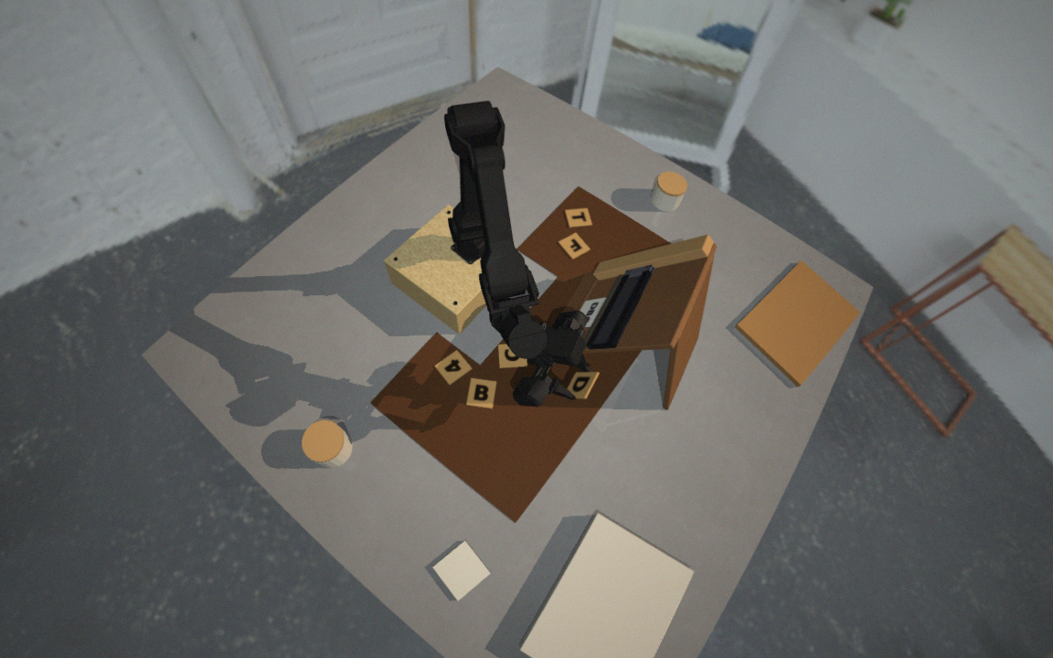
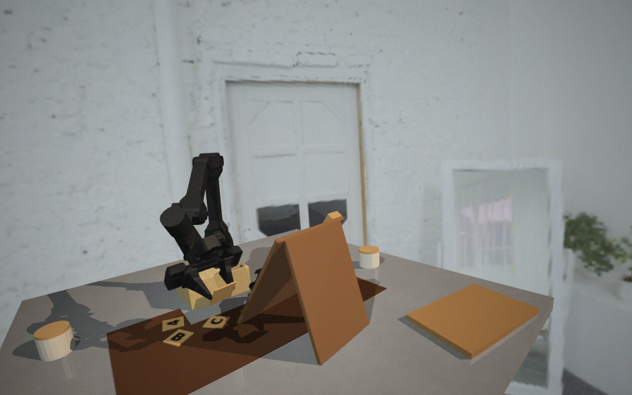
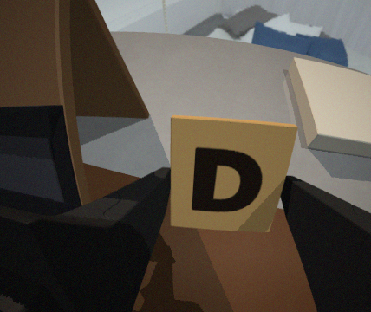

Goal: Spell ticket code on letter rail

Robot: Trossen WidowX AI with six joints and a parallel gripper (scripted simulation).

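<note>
Now: the white ticket 90 mm behind my gripper tip, 170 mm to the left of it and 80 mm below it. From my gripper tip the other things lie so: brown mat 180 mm behind, 110 mm to the left, 160 mm below; then D tile right at my gripper tip; then C tile 170 mm behind, 10 mm to the left, 160 mm below.
</note>
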